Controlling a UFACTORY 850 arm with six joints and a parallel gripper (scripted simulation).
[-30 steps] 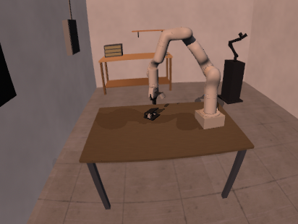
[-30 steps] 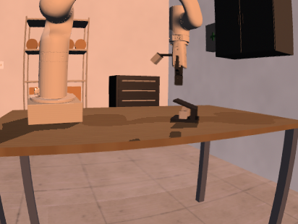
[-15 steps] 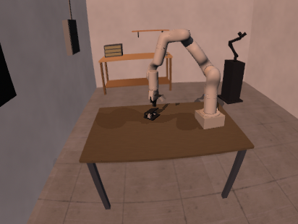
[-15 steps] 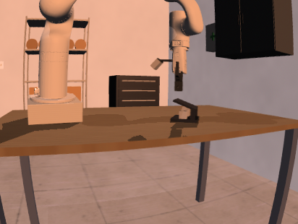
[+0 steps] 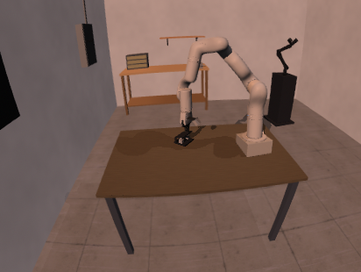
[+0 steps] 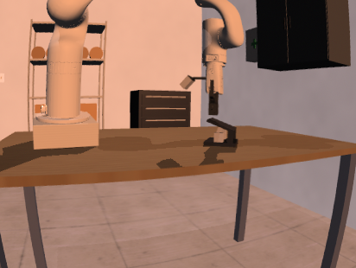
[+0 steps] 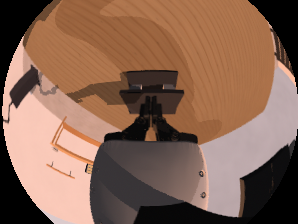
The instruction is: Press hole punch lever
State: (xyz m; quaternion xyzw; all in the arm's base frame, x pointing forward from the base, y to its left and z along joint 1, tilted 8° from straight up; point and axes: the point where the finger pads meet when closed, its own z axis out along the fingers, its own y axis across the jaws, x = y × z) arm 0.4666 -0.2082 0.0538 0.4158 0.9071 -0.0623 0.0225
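Now: the hole punch 80 mm below my hand, 30 mm to the right of it and 30 mm ahead of it.
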